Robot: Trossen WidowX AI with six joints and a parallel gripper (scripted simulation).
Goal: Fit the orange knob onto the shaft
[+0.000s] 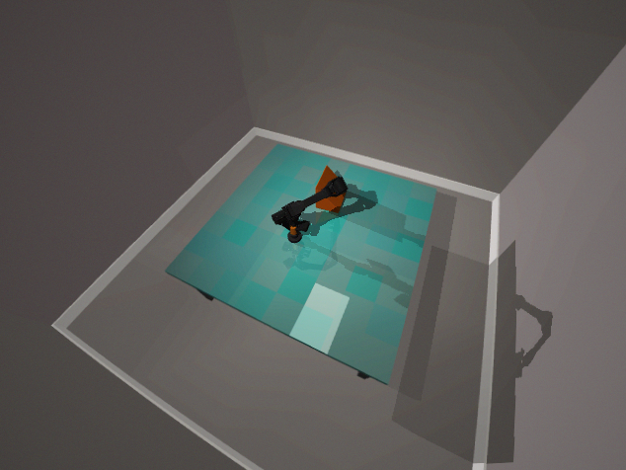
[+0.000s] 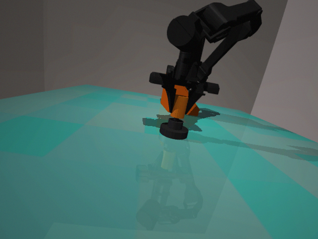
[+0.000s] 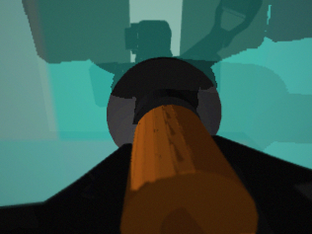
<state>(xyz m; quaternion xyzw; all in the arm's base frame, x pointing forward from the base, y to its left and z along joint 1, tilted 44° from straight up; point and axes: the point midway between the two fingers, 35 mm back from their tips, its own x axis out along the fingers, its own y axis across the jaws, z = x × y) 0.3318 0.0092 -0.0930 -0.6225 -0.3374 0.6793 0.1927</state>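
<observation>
My gripper tip is 3 cm above the pedestal. The rest, counted from my gripper tip: orange knob (2 cm above).
</observation>
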